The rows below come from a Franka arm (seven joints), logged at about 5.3 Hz.
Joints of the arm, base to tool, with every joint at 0 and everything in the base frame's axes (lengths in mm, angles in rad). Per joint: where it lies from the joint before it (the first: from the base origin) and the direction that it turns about. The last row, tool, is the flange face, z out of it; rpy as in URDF.
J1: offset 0 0 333 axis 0 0 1
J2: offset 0 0 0 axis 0 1 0
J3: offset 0 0 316 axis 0 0 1
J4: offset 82.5 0 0 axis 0 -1 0
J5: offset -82.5 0 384 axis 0 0 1
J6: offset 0 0 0 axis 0 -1 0
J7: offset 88 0 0 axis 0 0 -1
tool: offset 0 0 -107 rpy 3.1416 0 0
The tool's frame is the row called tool.
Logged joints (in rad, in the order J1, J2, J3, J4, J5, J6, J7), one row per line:
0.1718, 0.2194, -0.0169, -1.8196, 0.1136, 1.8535, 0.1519
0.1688, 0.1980, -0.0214, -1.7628, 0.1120, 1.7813, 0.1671
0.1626, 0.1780, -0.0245, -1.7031, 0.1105, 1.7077, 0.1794
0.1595, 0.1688, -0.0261, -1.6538, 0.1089, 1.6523, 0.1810
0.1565, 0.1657, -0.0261, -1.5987, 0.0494, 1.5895, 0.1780
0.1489, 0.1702, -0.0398, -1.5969, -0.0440, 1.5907, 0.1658
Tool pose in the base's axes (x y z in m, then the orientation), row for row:
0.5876, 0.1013, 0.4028, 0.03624, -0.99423, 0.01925, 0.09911
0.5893, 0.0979, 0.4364, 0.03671, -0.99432, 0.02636, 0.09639
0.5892, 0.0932, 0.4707, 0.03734, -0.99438, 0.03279, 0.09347
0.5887, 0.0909, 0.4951, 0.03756, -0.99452, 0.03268, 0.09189
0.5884, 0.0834, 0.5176, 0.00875, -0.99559, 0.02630, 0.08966
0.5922, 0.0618, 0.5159, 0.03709, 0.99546, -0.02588, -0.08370
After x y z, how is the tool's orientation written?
As a quaternion, w x y z.
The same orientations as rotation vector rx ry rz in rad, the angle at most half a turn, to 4 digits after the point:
-3.0534, 0.0591, 0.3044
-3.0528, 0.0809, 0.2959
-3.0518, 0.1006, 0.2869
-3.0518, 0.1003, 0.2820
-3.1104, 0.0822, 0.2801
3.0556, -0.0794, -0.2569

